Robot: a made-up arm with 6 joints. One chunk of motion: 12 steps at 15 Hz.
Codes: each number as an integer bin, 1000 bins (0 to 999) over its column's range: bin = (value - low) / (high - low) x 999, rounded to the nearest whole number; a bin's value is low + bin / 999 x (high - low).
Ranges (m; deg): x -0.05..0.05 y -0.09..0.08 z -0.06..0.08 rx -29..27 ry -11..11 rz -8..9
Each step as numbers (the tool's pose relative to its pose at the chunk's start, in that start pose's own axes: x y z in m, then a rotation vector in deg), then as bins.
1 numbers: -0.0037 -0.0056 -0.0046 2.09 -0.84 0.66
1 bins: 463 496 395 555 461 509
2 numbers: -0.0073 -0.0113 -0.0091 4.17 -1.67 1.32
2 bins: 427 462 363 592 424 548
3 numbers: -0.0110 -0.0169 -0.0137 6.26 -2.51 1.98
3 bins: 390 430 330 629 386 586
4 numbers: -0.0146 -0.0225 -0.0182 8.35 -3.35 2.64
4 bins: 354 397 298 666 347 625
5 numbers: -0.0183 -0.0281 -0.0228 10.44 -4.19 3.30
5 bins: 317 364 265 704 309 664
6 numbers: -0.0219 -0.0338 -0.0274 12.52 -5.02 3.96
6 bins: 281 330 233 741 272 703
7 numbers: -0.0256 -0.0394 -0.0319 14.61 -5.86 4.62
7 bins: 244 297 201 778 233 742
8 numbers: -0.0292 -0.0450 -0.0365 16.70 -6.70 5.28
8 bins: 208 264 168 815 195 780
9 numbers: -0.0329 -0.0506 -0.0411 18.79 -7.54 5.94
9 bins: 171 232 135 853 157 819
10 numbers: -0.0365 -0.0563 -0.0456 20.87 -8.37 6.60
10 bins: 135 198 103 890 119 858
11 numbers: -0.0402 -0.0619 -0.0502 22.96 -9.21 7.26
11 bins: 98 165 70 927 81 897
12 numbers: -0.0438 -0.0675 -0.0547 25.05 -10.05 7.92
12 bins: 62 132 38 964 43 936
